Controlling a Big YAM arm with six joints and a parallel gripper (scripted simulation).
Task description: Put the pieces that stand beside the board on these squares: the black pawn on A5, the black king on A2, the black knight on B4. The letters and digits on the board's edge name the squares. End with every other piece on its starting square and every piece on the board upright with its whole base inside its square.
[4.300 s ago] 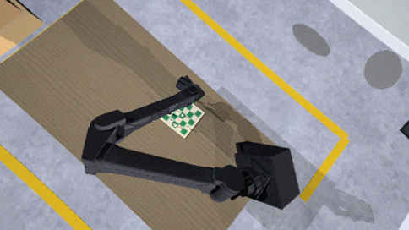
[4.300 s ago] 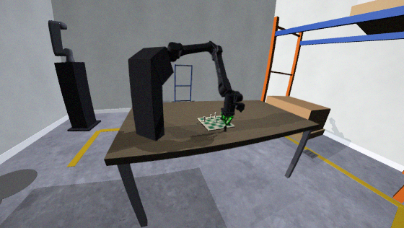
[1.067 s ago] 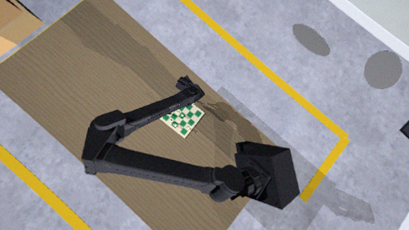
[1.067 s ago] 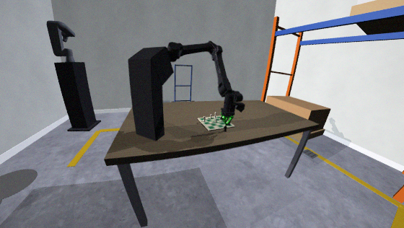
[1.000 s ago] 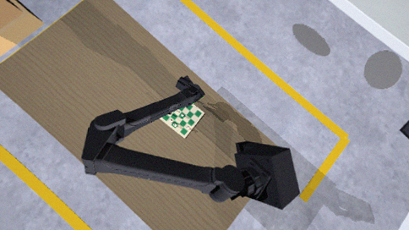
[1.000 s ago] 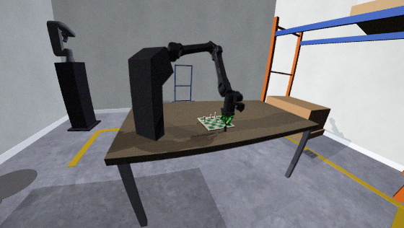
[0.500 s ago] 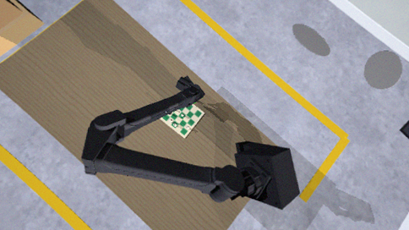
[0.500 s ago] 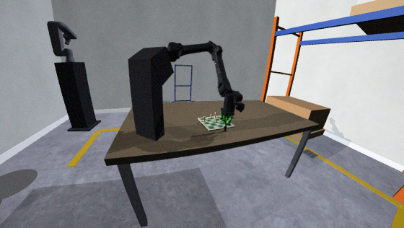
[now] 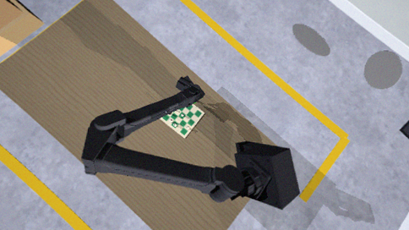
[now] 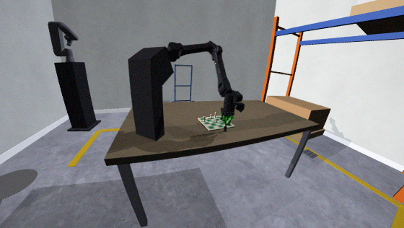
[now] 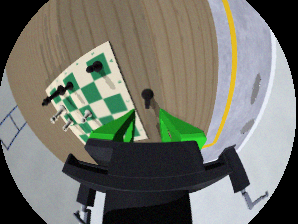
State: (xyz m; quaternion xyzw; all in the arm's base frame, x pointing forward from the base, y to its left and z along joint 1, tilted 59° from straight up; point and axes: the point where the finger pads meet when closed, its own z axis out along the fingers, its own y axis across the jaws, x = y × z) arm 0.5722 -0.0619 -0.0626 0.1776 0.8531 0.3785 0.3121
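Right now my hand is 2 cm past the chessboard, 14 cm to the right of it and 6 cm above it.
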